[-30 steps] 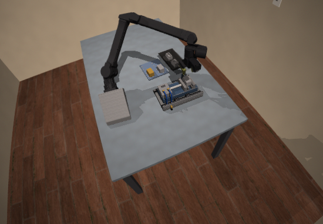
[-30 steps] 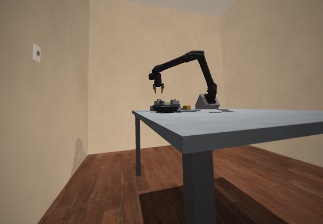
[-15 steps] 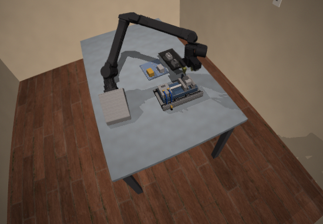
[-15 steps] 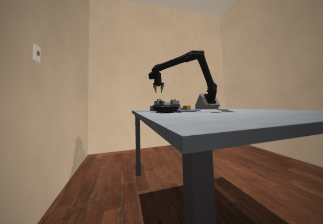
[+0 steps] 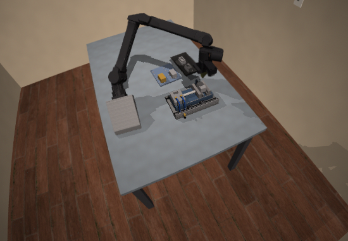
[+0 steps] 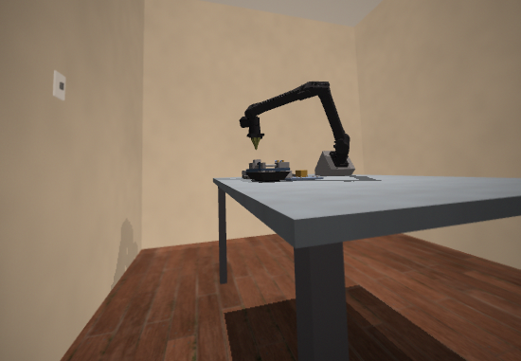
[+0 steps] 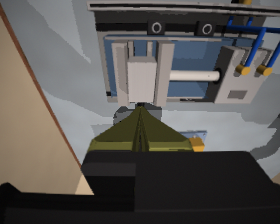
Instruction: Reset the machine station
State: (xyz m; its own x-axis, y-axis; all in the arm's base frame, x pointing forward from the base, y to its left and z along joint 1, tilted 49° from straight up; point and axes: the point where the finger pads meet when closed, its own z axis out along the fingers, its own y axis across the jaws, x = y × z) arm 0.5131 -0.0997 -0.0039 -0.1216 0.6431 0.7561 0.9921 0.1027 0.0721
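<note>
Right now my hand is 7 cm past the blue vise base, 1 cm to the left of it and 15 cm above it. From my hand the other things lie so: yellow brass blank 21 cm behind, 23 cm to the left, 16 cm below.
</note>
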